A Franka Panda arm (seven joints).
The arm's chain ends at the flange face. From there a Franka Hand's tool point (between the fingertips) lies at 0.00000 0.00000 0.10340 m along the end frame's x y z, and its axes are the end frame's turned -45 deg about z.
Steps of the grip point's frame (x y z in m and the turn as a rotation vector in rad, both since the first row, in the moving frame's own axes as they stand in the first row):
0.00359, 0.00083, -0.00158, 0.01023, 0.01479, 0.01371
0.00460, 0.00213, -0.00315, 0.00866, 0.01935, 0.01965
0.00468, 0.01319, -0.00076, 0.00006, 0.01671, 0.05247
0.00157, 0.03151, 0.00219, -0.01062, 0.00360, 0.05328
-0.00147, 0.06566, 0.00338, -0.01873, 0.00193, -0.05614
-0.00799, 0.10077, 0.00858, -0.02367, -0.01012, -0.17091
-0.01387, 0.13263, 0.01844, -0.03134, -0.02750, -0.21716
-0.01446, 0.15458, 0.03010, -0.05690, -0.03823, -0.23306
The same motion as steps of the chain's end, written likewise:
0.00278, -0.00012, -0.00156, 0.01769, 0.00322, 0.01371
0.00396, 0.00029, -0.00313, 0.01981, 0.00756, 0.01965
0.01139, 0.00721, -0.00075, 0.01186, 0.01177, 0.05247
0.02237, 0.02063, 0.00220, -0.00496, 0.01006, 0.05328
0.04385, 0.04628, 0.00340, -0.01188, 0.01461, -0.05614
0.06441, 0.07453, 0.00861, -0.02389, 0.00958, -0.17091
0.08323, 0.09935, 0.01853, -0.04161, 0.00272, -0.21716
0.09692, 0.11280, 0.03034, -0.06727, 0.01320, -0.23306

